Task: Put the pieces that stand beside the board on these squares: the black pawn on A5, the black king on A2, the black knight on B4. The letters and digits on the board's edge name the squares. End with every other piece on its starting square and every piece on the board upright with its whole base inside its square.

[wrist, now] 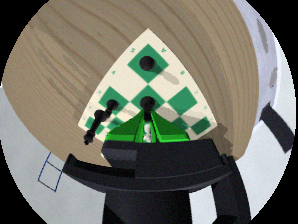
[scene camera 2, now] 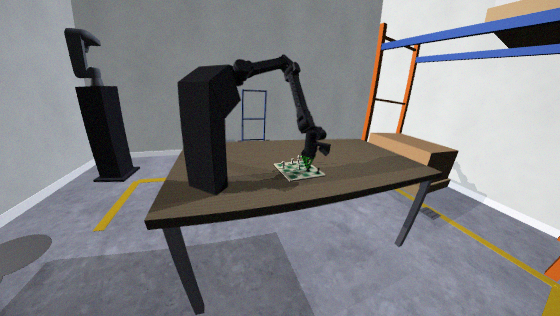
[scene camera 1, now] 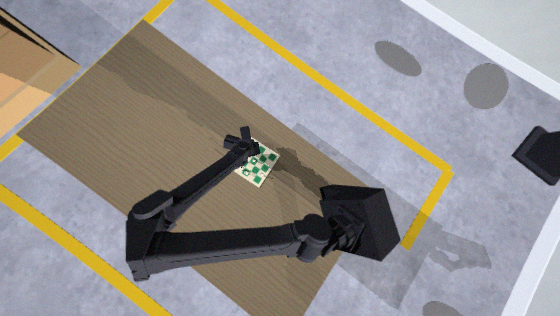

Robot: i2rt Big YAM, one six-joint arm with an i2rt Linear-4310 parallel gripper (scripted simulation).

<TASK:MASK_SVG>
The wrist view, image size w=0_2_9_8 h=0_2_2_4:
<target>my gripper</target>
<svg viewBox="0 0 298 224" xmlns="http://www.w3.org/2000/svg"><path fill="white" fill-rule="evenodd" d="M68 155L62 172L91 189L106 193L102 224L193 224L189 193L206 188L233 172L226 154L220 156L211 138L190 140L186 131L164 119L153 109L151 109L150 120L151 143L143 143L145 129L144 109L107 133L101 152L112 167L83 162L71 153Z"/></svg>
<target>chessboard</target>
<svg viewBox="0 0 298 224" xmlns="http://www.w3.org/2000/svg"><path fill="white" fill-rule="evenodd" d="M147 29L123 52L102 79L87 104L78 126L85 131L90 130L95 119L94 112L98 109L105 111L108 100L116 100L118 108L113 110L110 118L102 122L95 131L95 137L104 142L105 133L134 117L143 109L140 106L140 100L145 96L150 96L155 101L152 109L158 115L187 131L190 140L197 140L218 126L213 113L199 87L183 64L151 30ZM144 56L150 56L155 61L155 65L150 71L144 71L139 65L140 59Z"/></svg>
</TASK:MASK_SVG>
